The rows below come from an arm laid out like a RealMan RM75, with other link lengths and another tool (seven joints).
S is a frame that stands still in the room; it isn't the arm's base.
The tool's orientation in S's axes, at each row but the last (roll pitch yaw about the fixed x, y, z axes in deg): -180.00 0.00 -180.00; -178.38 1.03 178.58; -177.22 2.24 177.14; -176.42 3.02 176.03; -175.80 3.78 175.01; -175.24 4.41 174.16; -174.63 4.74 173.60; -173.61 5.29 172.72; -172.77 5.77 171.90; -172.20 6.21 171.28; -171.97 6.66 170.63; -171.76 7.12 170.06; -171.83 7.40 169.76
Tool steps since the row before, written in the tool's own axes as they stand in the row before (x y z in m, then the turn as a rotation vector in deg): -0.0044 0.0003 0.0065 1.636 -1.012 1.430; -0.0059 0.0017 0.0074 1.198 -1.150 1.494; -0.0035 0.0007 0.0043 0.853 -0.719 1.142; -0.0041 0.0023 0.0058 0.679 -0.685 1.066; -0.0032 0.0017 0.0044 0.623 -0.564 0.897; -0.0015 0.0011 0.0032 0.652 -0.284 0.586; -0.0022 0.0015 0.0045 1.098 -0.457 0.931; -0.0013 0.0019 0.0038 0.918 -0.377 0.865; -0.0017 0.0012 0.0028 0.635 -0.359 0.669; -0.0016 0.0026 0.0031 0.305 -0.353 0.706; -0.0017 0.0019 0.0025 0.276 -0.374 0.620; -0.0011 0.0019 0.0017 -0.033 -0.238 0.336; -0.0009 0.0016 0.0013 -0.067 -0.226 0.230
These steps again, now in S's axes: 0.0044 0.0003 -0.0065 -1.636 -1.012 -1.430; 0.0061 0.0013 -0.0073 -1.201 -1.162 -1.482; 0.0037 0.0003 -0.0042 -0.847 -0.732 -1.138; 0.0045 0.0016 -0.0057 -0.675 -0.705 -1.056; 0.0036 0.0011 -0.0043 -0.618 -0.577 -0.893; 0.0018 0.0006 -0.0032 -0.638 -0.268 -0.609; 0.0027 0.0008 -0.0044 -1.075 -0.425 -0.972; 0.0018 0.0012 -0.0039 -0.892 -0.361 -0.899; 0.0021 0.0005 -0.0027 -0.626 -0.356 -0.679; 0.0023 0.0018 -0.0032 -0.298 -0.405 -0.681; 0.0022 0.0012 -0.0025 -0.281 -0.417 -0.590; 0.0016 0.0014 -0.0018 0.020 -0.291 -0.292; 0.0013 0.0012 -0.0014 0.045 -0.269 -0.185
